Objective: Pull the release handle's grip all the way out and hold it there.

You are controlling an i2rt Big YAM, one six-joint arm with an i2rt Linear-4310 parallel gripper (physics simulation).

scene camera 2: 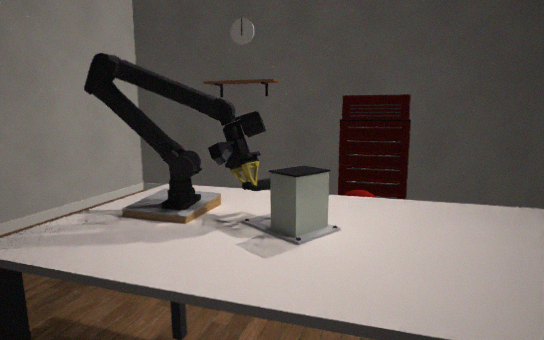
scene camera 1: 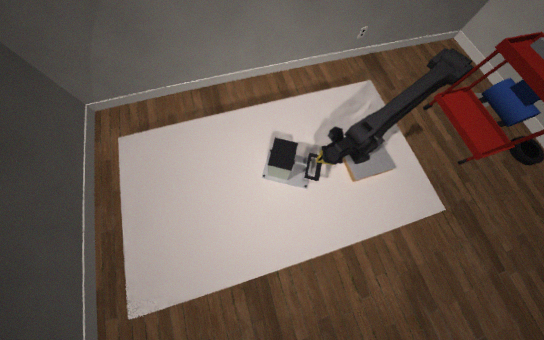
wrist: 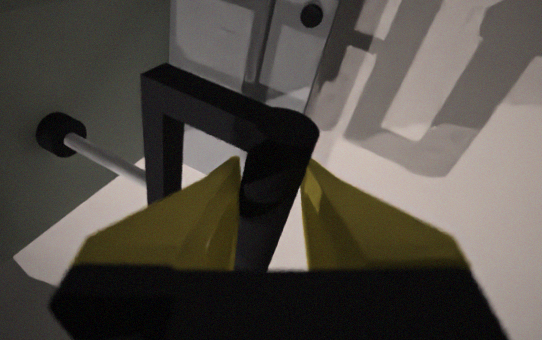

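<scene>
The release handle's black, frame-shaped grip [scene camera 1: 318, 167] [scene camera 2: 257, 186] [wrist: 172, 92] stands off the side of a pale green box [scene camera 1: 279, 172] [scene camera 2: 300, 204] [wrist: 75, 60] with a black top. In the wrist view a thin grey rod [wrist: 105, 157] joins the grip to a black collar [wrist: 61, 134] on the box's face, and a length of rod shows between them. My gripper [scene camera 1: 320, 158] [scene camera 2: 251, 186] [wrist: 270, 169], with yellow fingers, is shut on the grip's outer bar, one finger inside the frame and one outside. The fingers partly hide the lower part of the grip.
The box stands on a grey base plate [scene camera 1: 297, 183] [scene camera 2: 320, 235] with dark bolts, on a white table [scene camera 1: 200, 220] [scene camera 2: 425, 260]. The arm's grey and wooden base [scene camera 1: 375, 167] [scene camera 2: 200, 212] is close beside the grip. A red cart [scene camera 1: 465, 117] stands past the table; a red tool cabinet [scene camera 2: 375, 135] is behind.
</scene>
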